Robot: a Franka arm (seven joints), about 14 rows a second.
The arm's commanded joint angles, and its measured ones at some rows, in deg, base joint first. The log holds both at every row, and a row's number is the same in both.
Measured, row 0:
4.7 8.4 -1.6 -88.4 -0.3 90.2 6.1
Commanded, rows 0 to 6:
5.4 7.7 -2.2 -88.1 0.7 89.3 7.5
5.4 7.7 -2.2 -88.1 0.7 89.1 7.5
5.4 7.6 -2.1 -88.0 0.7 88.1 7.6
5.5 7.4 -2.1 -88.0 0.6 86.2 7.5
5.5 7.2 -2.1 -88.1 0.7 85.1 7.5
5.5 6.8 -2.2 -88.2 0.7 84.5 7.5
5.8 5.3 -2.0 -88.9 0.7 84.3 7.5
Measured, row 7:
4.9 7.8 -1.6 -88.3 -0.2 85.9 6.2
